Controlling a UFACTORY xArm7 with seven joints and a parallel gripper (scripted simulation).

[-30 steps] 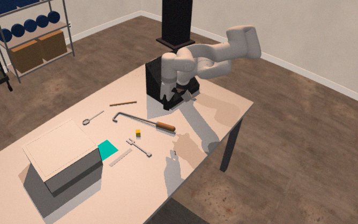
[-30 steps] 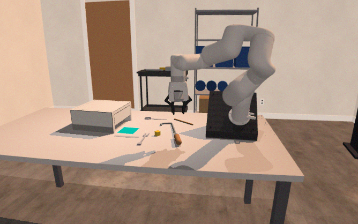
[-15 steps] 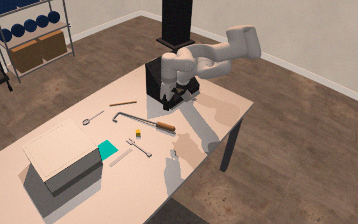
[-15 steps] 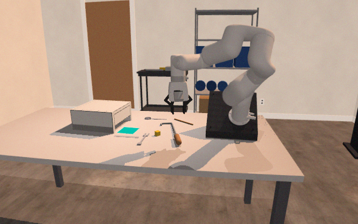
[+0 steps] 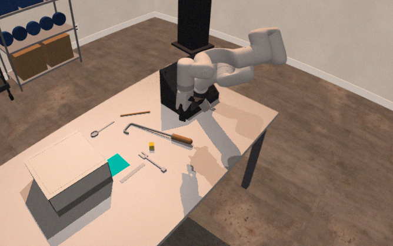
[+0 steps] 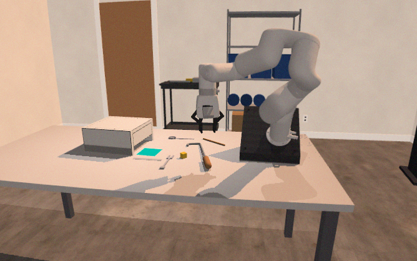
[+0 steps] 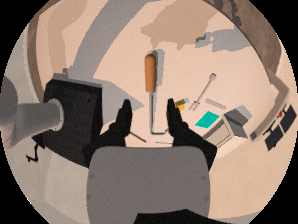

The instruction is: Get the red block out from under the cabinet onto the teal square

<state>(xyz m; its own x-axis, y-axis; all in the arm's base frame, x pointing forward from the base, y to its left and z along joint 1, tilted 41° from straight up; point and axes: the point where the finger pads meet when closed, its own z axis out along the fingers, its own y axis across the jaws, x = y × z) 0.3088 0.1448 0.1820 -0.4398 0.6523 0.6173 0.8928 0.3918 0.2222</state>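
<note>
My hand is 17 cm above the yellow block, 15 cm short of it and 7 cm to the left of it. Round my hand: grey wrench: 21 cm ahead, 18 cm below, 1 cm to the left; long hook tool: 17 cm below, 12 cm to the right, 10 cm ahead; flat grey bar: 32 cm ahead, 19 cm below.
</note>
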